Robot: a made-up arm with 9 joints. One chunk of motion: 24 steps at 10 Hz.
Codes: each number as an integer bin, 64 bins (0 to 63) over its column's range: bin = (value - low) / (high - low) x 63, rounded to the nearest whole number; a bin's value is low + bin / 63 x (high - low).
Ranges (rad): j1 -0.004..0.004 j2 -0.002..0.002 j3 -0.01..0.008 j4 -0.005..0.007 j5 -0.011..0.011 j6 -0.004..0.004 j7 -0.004..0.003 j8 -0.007..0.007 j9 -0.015..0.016
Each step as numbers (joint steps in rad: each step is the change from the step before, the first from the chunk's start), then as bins.
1 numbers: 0.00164 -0.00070 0.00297 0.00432 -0.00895 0.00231 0.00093 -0.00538 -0.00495
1 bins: 44 20 45 49 6 50 44 7 20
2 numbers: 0.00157 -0.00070 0.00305 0.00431 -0.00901 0.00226 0.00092 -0.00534 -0.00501
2 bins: 44 20 46 49 6 49 44 7 20
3 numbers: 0.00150 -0.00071 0.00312 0.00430 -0.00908 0.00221 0.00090 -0.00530 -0.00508
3 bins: 43 20 46 49 5 49 44 8 20
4 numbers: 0.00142 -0.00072 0.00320 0.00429 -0.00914 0.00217 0.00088 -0.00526 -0.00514
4 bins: 43 20 46 49 5 49 44 8 20
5 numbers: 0.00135 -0.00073 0.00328 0.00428 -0.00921 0.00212 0.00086 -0.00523 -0.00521
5 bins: 42 20 46 49 5 48 44 8 20
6 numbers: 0.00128 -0.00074 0.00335 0.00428 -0.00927 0.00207 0.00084 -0.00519 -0.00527
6 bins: 42 20 47 49 5 48 44 8 20
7 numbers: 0.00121 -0.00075 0.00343 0.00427 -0.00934 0.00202 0.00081 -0.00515 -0.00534
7 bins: 41 20 47 49 5 47 43 8 20
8 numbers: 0.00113 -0.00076 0.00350 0.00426 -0.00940 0.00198 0.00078 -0.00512 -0.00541
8 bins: 40 20 47 49 5 47 43 8 19
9 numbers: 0.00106 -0.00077 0.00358 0.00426 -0.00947 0.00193 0.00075 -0.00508 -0.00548
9 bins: 40 19 48 49 4 47 43 9 19
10 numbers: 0.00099 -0.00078 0.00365 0.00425 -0.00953 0.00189 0.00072 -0.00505 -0.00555
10 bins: 39 19 48 49 4 46 42 9 19
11 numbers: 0.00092 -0.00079 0.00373 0.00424 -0.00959 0.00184 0.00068 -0.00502 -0.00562
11 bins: 39 19 48 49 4 46 42 9 19
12 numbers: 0.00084 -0.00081 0.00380 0.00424 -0.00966 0.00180 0.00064 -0.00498 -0.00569
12 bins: 38 19 48 49 4 46 42 9 19
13 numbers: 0.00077 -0.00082 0.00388 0.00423 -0.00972 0.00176 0.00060 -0.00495 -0.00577
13 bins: 38 19 49 48 4 45 41 9 19
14 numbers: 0.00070 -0.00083 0.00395 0.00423 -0.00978 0.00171 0.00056 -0.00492 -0.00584
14 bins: 37 18 49 48 3 45 41 9 19
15 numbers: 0.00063 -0.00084 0.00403 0.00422 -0.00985 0.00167 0.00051 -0.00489 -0.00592
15 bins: 36 18 49 48 3 45 41 9 18
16 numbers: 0.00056 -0.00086 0.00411 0.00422 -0.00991 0.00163 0.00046 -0.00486 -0.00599
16 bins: 36 18 49 48 3 44 40 10 18
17 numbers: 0.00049 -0.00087 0.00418 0.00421 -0.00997 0.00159 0.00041 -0.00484 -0.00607
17 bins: 35 18 50 48 3 44 40 10 18
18 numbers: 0.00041 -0.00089 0.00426 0.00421 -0.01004 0.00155 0.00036 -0.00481 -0.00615
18 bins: 35 17 50 48 3 44 39 10 18
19 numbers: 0.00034 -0.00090 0.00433 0.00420 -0.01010 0.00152 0.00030 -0.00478 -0.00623
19 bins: 34 17 50 48 3 43 39 10 18
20 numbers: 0.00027 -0.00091 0.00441 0.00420 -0.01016 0.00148 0.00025 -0.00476 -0.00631
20 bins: 34 17 50 48 2 43 38 10 18
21 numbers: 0.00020 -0.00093 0.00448 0.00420 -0.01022 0.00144 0.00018 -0.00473 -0.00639
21 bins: 33 17 51 48 2 43 38 10 17
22 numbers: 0.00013 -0.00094 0.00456 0.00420 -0.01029 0.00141 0.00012 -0.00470 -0.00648
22 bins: 33 17 51 48 2 43 37 10 17
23 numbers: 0.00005 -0.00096 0.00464 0.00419 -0.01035 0.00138 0.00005 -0.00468 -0.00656
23 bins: 32 16 51 48 2 42 36 10 17
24 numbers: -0.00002 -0.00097 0.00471 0.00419 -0.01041 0.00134 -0.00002 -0.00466 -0.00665
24 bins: 31 16 51 48 2 42 36 11 17
